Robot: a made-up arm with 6 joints. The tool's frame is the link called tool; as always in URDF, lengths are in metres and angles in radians. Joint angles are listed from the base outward.
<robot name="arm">
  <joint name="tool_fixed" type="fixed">
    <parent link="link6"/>
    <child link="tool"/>
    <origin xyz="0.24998 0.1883 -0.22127" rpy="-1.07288 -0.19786 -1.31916"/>
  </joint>
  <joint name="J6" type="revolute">
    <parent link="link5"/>
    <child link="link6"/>
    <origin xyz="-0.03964 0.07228 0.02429" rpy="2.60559 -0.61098 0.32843"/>
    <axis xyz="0 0 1"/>
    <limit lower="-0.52" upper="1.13"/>
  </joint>
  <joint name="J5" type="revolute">
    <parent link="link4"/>
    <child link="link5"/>
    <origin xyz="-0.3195 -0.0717 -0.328" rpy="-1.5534 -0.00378 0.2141"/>
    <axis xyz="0 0 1"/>
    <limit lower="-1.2" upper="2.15"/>
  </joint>
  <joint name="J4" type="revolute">
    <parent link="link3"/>
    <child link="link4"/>
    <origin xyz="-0.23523 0.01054 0.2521" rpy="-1.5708 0 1.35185"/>
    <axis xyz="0 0 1"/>
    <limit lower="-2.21" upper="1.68"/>
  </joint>
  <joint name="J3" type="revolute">
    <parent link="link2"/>
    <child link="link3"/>
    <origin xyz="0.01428 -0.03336 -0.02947" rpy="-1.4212 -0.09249 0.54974"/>
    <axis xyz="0 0 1"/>
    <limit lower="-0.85" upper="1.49"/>
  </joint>
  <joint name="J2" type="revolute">
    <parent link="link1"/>
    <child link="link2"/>
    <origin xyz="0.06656 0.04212 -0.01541" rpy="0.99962 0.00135 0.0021"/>
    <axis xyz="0 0 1"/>
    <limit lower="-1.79" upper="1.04"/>
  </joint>
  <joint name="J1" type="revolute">
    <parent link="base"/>
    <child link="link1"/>
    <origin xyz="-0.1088 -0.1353 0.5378" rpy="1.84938 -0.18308 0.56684"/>
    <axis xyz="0 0 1"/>
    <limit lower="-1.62" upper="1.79"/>
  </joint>
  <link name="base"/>
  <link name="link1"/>
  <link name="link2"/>
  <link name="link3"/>
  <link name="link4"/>
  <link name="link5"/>
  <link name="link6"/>
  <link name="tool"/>
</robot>
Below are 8 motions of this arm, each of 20 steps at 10 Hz.
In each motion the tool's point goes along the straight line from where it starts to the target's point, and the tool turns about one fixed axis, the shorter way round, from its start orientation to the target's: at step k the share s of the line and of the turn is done. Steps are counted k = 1, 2, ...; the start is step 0. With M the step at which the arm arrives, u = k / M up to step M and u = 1 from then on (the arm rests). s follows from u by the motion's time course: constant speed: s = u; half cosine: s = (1 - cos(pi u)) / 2; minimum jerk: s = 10 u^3 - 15 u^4 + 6 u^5.
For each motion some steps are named. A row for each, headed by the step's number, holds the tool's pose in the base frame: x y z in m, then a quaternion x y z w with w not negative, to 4 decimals.
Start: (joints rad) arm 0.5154 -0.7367 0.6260 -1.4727 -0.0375 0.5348
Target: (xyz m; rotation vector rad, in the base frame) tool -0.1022 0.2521 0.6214 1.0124 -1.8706 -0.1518
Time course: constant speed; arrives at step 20
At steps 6, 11, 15, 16, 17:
6: -0.2935 0.1289 0.6696 0.5545 -0.5778 0.1024 0.5901
11: -0.2252 0.1729 0.6524 0.5103 -0.6530 0.0439 0.5580
15: -0.1705 0.2081 0.6386 0.4705 -0.7075 -0.0034 0.5274
16: -0.1569 0.2169 0.6352 0.4599 -0.7203 -0.0152 0.5191
17: -0.1432 0.2257 0.6317 0.4492 -0.7327 -0.0270 0.5105

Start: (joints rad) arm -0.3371 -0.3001 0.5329 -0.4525 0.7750 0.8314
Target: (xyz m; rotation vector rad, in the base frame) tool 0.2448 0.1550 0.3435 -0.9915 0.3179 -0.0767
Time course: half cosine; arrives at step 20
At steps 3, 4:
3: -0.1454 0.0114 0.2576 -0.0674 -0.1692 0.2717 0.9450
4: -0.1285 0.0177 0.2613 -0.0868 -0.1558 0.2597 0.9491

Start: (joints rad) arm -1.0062 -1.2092 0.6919 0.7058 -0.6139 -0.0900
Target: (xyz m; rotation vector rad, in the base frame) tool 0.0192 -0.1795 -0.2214 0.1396 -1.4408 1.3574
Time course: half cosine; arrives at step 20
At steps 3, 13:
3: -0.1100 -0.1399 -0.0270 0.0188 -0.3864 0.5597 0.7328
13: -0.0181 -0.1681 -0.1653 0.0477 -0.5485 0.5740 0.6061

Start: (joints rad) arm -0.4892 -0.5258 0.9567 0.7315 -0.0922 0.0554
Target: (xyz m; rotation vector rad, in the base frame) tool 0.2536 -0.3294 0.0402 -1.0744 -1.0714 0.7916
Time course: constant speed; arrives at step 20
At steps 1, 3, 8, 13, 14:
1: 0.3664 -0.1245 0.1439 -0.3735 -0.5886 0.1130 0.7080
3: 0.3545 -0.1461 0.1330 -0.3857 -0.5785 0.1386 0.7052
8: 0.3248 -0.2000 0.1057 -0.4146 -0.5511 0.2021 0.6954
13: 0.2951 -0.2539 0.0784 -0.4411 -0.5205 0.2645 0.6816
14: 0.2892 -0.2647 0.0729 -0.4462 -0.5140 0.2768 0.6783

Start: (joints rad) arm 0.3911 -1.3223 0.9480 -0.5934 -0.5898 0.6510
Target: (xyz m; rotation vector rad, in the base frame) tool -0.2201 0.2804 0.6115 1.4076 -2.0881 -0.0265
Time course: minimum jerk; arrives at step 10
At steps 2, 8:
2: -0.1325 0.2532 0.3739 0.4949 -0.7595 0.2401 0.3473
8: -0.2147 0.2787 0.5969 0.5307 -0.7889 0.0055 0.3097

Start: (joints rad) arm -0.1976 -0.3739 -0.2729 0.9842 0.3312 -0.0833
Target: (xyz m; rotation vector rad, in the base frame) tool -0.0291 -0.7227 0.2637 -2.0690 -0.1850 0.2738
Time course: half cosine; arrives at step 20
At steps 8, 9, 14, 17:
8: -0.0119 -0.6100 0.1738 -0.7908 -0.0611 0.1102 0.5990
9: -0.0139 -0.6231 0.1843 -0.7989 -0.0629 0.1106 0.5878
14: -0.0237 -0.6872 0.2354 -0.8363 -0.0717 0.1124 0.5318
17: -0.0277 -0.7133 0.2562 -0.8505 -0.0752 0.1130 0.5082

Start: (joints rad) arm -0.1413 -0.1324 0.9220 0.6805 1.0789 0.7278
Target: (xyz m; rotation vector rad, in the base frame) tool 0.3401 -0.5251 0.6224 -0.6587 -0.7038 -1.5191
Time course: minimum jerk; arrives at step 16
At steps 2, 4, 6, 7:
2: 0.2556 -0.3096 0.2367 -0.5148 -0.2641 -0.1115 0.8080
4: 0.2631 -0.3287 0.2710 -0.5018 -0.2726 -0.1657 0.8040
6: 0.2778 -0.3664 0.3383 -0.4718 -0.2867 -0.2703 0.7888
7: 0.2872 -0.3902 0.3809 -0.4497 -0.2939 -0.3350 0.7741

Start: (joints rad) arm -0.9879 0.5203 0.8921 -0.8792 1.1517 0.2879
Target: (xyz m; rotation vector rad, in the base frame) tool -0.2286 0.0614 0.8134 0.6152 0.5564 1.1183
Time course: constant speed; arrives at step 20
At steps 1, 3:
1: -0.0004 0.1514 0.3853 -0.1384 0.1673 0.0347 0.9755
3: -0.0244 0.1420 0.4303 -0.0936 0.1814 0.0903 0.9748

